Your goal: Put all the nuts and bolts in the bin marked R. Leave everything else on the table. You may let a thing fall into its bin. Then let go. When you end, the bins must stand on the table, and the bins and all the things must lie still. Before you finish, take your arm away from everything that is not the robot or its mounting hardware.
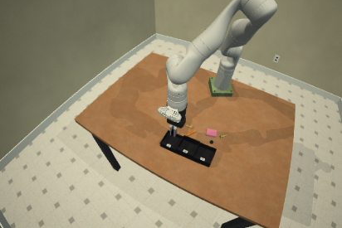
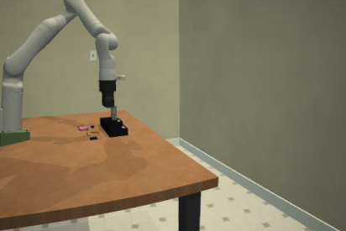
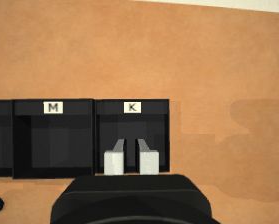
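Now: hand 80 mm to the right of the black bin tray, 60 mm above it and 10 mm short of it. Round my hand: dark hex nut (180 mm to the left, 80 mm below, 70 mm behind); then black USB stick (100 mm behind, 80 mm below, 30 mm to the right); then orange marker (80 mm below, 80 mm behind, 60 mm to the left).
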